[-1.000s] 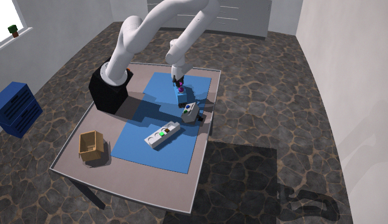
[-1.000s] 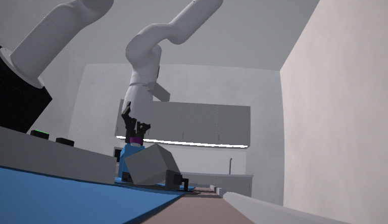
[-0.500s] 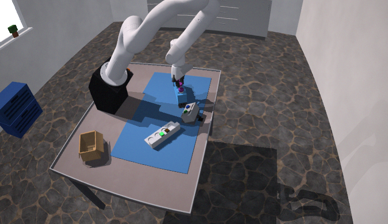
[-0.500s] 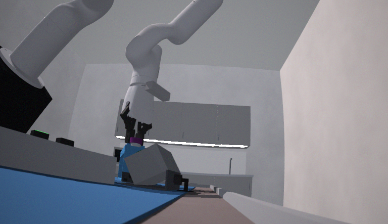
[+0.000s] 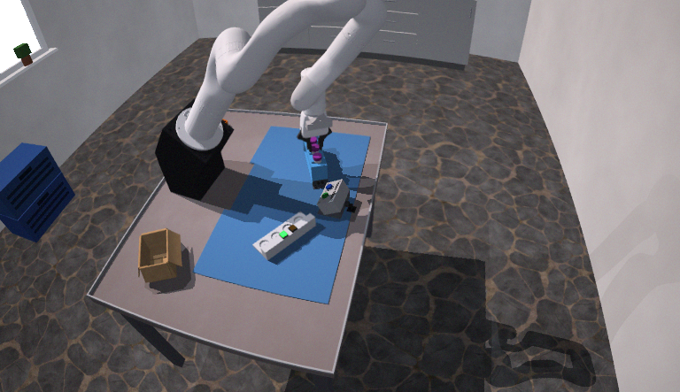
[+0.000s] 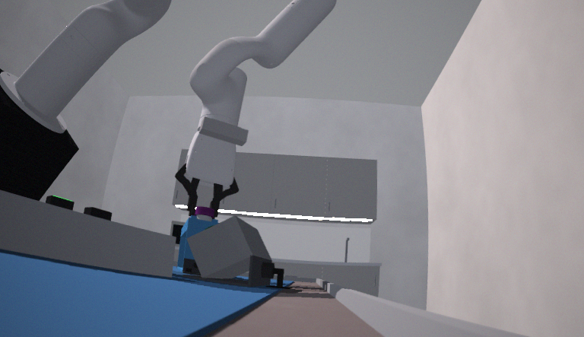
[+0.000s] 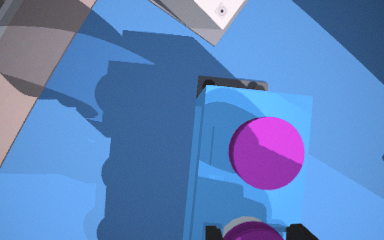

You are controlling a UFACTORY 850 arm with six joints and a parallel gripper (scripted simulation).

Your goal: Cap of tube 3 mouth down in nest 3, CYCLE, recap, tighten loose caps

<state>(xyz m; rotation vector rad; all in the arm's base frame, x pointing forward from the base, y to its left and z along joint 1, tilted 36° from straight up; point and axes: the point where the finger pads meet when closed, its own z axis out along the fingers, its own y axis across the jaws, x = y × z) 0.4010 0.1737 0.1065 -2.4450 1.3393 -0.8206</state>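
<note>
The magenta cap lies 1 cm below my hand. Round my hand: grey key housing (17 cm to the right, 11 cm ahead, 8 cm below); then blue key (14 cm to the right, 9 cm ahead, 6 cm below); then green key (19 cm to the right, 9 cm ahead, 6 cm below).
</note>
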